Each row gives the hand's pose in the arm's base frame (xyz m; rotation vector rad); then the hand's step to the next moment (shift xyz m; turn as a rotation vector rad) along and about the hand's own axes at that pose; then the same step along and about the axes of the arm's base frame.
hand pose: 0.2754 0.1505 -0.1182 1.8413 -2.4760 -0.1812
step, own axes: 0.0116 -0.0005 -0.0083 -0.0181 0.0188 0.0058
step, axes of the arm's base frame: -0.0020 -0.0118 0.0078 -0.0133 0.0230 -0.0029
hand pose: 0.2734 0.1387 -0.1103 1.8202 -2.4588 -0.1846
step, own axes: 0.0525 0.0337 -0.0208 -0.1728 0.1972 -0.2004
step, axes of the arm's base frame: -0.0445 -0.0415 0.0249 -0.1095 0.2119 0.2281
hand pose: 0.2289 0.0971 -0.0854 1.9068 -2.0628 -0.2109
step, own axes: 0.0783 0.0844 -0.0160 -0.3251 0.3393 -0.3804
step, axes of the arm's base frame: -0.0785 -0.0676 0.0528 -0.1751 0.3959 0.4220
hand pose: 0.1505 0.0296 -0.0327 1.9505 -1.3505 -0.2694
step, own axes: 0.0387 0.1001 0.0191 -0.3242 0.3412 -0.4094
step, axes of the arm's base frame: -0.0662 -0.0601 0.0623 -0.1602 0.4078 0.4440
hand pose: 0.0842 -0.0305 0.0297 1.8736 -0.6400 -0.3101
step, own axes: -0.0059 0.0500 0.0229 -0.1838 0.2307 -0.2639
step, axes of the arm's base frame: -0.0304 -0.0282 0.0366 -0.0856 0.2457 0.2982
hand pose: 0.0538 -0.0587 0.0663 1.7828 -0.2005 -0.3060
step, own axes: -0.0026 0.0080 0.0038 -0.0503 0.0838 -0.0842
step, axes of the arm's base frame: -0.0034 -0.0046 0.0072 -0.0191 0.0736 0.1042
